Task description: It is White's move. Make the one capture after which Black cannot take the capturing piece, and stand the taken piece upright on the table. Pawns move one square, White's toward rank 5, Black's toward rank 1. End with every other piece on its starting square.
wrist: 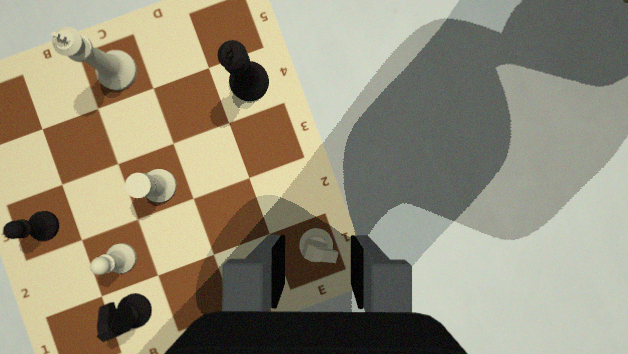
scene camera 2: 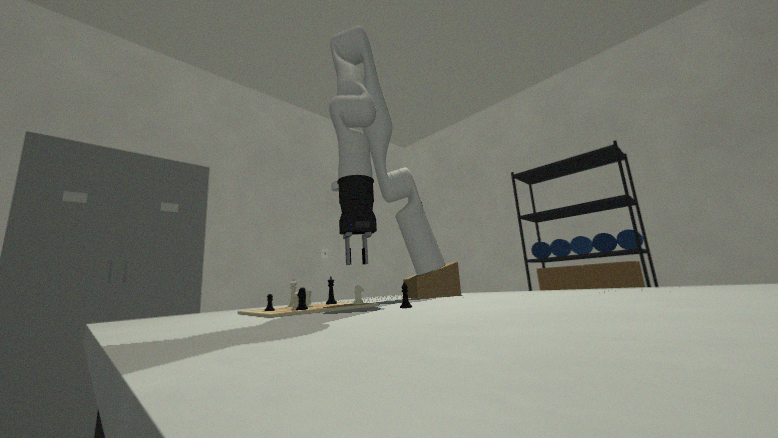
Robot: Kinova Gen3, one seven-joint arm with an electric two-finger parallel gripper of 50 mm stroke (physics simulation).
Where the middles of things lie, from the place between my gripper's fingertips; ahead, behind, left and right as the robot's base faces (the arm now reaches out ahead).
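Labels:
The black king (wrist: 248, 80) has my hand 5 cm above it, 2 cm past it and 11 cm to the left of it. As for the chessboard (scene camera 2: 317, 308), it is 6 cm ahead of my hand, 9 cm to the right of it and 9 cm below it. The white king (wrist: 116, 70) sits 16 cm to the right of my hand, 4 cm ahead of it and 5 cm below it. And there is the white pawn (wrist: 120, 258), which I find 7 cm below my hand, 11 cm ahead of it and 6 cm to the right of it.

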